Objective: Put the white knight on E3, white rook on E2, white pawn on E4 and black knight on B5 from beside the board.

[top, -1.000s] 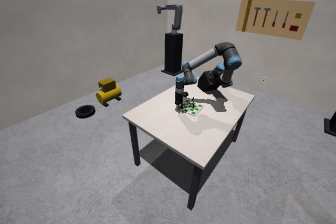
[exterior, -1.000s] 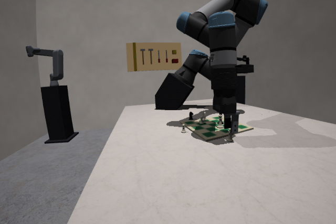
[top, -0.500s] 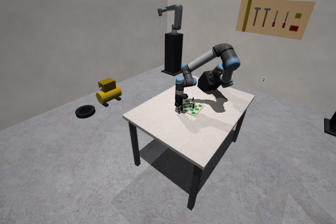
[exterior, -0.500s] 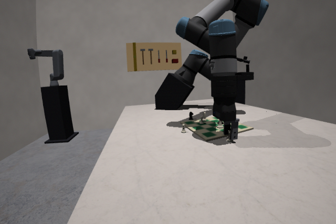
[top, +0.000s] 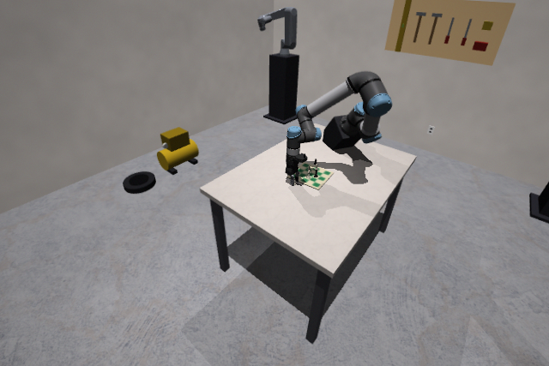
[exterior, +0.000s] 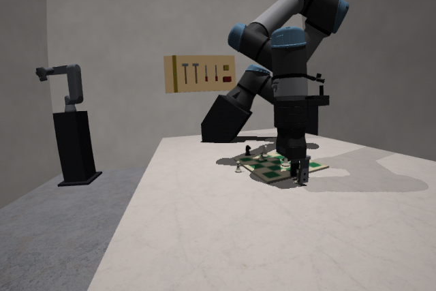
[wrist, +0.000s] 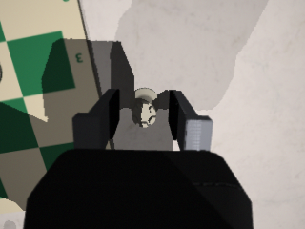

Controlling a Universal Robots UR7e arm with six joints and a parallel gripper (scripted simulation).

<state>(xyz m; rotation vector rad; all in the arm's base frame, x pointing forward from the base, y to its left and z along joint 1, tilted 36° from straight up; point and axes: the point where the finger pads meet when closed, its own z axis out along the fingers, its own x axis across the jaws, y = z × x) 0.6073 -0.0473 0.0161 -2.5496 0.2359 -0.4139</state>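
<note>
The cream chessboard is 14 cm behind my hand, 2 cm to the left of it and 2 cm below it.
</note>
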